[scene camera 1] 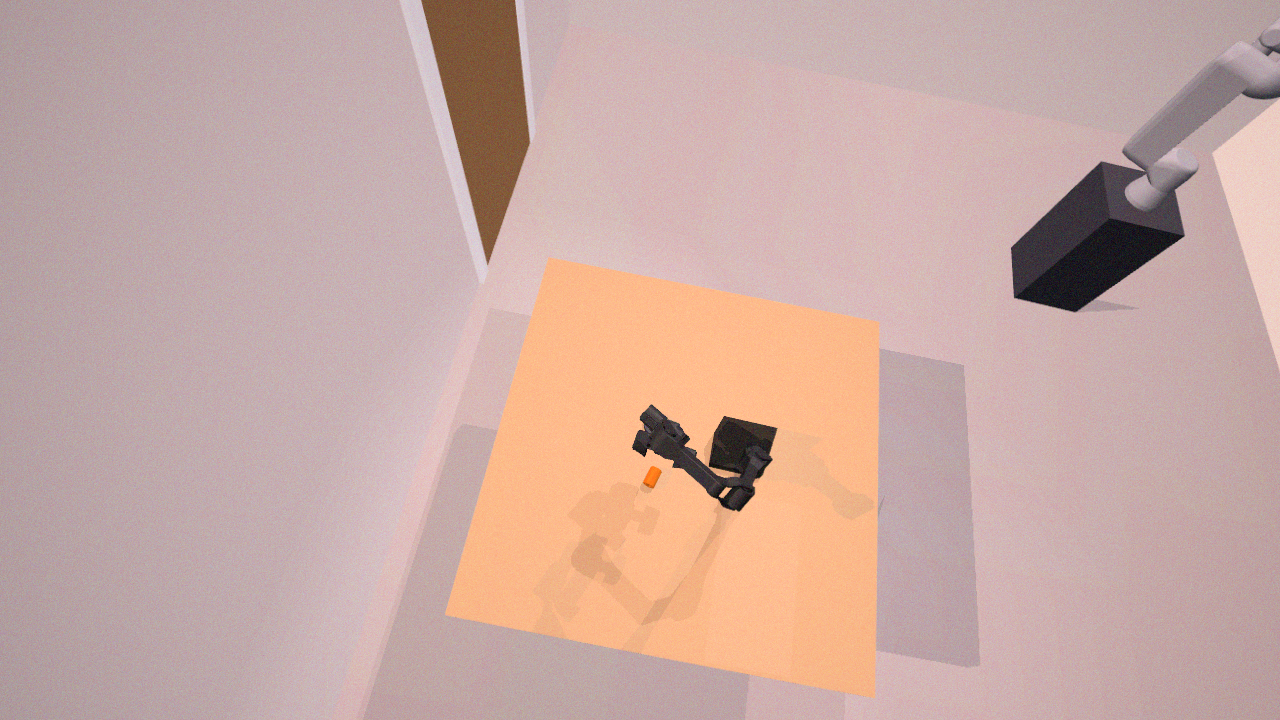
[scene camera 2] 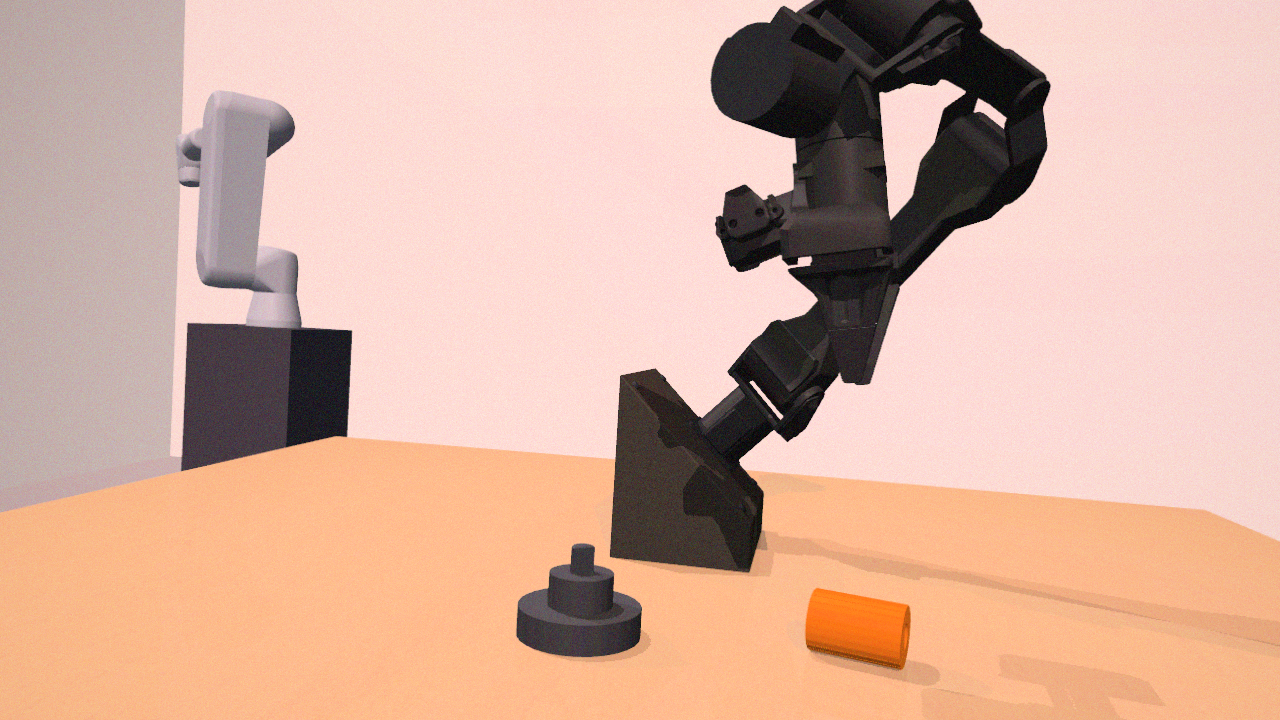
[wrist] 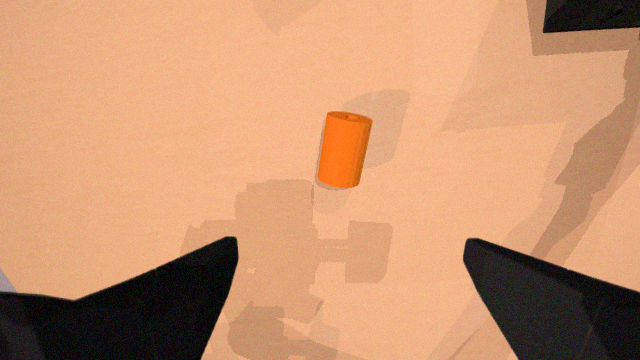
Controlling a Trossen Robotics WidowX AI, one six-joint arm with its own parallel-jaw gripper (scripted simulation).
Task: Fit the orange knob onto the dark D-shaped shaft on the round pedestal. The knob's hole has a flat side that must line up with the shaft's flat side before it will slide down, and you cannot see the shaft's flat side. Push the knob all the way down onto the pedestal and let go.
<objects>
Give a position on an orange knob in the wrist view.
At 346,135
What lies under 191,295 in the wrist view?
My gripper.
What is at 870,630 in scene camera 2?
An orange knob.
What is my gripper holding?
Nothing.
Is my gripper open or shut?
Open.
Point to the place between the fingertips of my gripper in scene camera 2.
857,384
</objects>
